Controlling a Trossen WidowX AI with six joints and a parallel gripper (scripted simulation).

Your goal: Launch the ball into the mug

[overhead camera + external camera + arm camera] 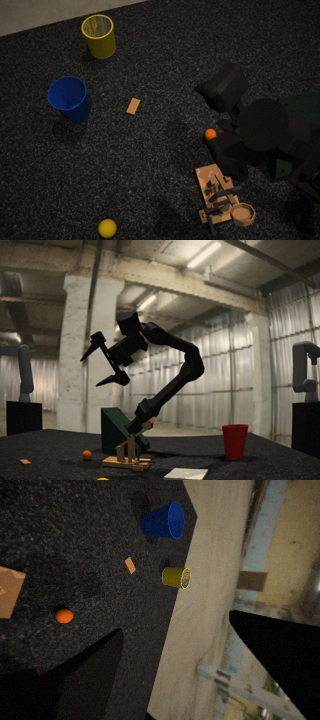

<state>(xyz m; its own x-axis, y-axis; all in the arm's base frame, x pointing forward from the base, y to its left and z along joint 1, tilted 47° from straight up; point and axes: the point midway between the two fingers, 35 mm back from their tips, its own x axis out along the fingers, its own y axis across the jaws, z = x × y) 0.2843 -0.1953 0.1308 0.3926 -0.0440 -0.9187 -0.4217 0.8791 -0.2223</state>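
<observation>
My gripper tip is now 20 mm past the catapult, 140 mm to the right of it and 220 mm above it. Also, from my gripper tip: small wooden block: 120 mm ahead, 170 mm to the right, 290 mm below; orange ball: 60 mm behind, 40 mm to the right, 280 mm below; yellow ball: 240 mm ahead, 140 mm to the left, 270 mm below.
</observation>
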